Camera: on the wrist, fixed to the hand. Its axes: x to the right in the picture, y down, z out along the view.
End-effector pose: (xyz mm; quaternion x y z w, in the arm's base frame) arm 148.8 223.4 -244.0 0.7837 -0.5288 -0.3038 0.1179
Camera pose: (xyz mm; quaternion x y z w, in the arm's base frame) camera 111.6 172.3 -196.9 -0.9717 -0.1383 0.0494 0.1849
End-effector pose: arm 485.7 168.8 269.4 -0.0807 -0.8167 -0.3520 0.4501
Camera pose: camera 521.6 205.1 329.4 0.6515 -0.6005 -0.4058 0.2243
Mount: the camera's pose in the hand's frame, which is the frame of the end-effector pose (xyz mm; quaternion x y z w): 19.9 73.1 -21.7 0.1913 0.1750 -0.6842 0.6816
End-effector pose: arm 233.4 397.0 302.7 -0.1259 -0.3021 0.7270 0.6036
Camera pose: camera 181.9 415.7 246.0 0.1091 -0.0473 0.1183 0.9858
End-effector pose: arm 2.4 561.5 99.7 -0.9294 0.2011 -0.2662 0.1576
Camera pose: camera -15.4 484.8 96.6 -0.6944 -0.5222 -0.4904 0.0679
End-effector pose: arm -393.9 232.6 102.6 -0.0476 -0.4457 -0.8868 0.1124
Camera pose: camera -395.2 169.9 150.3 -0.4492 0.4864 0.6044 0.4431
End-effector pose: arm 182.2 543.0 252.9 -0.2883 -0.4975 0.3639 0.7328
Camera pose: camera 189.3 599.6 198.5 0.2204 -0.3385 -0.2086 0.8907
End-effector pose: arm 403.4 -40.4 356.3 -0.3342 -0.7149 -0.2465 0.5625
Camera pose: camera 469.6 -4.3 379.2 0.4121 -0.6647 -0.4746 0.4038
